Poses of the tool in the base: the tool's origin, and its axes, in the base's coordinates. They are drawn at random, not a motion.
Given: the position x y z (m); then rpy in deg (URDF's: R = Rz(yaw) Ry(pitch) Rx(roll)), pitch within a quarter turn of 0, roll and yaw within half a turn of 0.
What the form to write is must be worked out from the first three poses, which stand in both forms.
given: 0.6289 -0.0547 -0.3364 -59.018 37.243 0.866
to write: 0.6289 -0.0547 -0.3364 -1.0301 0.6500 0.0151
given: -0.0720 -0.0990 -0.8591 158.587 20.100 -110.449
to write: -0.0720 -0.0990 -0.8591 2.7679 0.3508 -1.9277
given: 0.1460 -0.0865 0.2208 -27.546 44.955 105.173
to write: 0.1460 -0.0865 0.2208 -0.4808 0.7846 1.8356
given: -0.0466 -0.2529 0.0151 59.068 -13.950 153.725
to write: -0.0466 -0.2529 0.0151 1.0309 -0.2435 2.6830
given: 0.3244 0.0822 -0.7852 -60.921 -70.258 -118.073
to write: 0.3244 0.0822 -0.7852 -1.0633 -1.2262 -2.0608
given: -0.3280 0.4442 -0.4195 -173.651 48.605 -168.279
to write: -0.3280 0.4442 -0.4195 -3.0308 0.8483 -2.9370
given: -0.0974 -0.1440 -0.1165 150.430 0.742 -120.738
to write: -0.0974 -0.1440 -0.1165 2.6255 0.0130 -2.1073
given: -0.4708 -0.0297 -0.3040 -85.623 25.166 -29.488
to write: -0.4708 -0.0297 -0.3040 -1.4944 0.4392 -0.5147
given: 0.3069 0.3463 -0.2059 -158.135 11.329 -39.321
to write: 0.3069 0.3463 -0.2059 -2.7600 0.1977 -0.6863
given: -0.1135 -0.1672 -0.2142 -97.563 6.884 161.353
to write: -0.1135 -0.1672 -0.2142 -1.7028 0.1201 2.8161
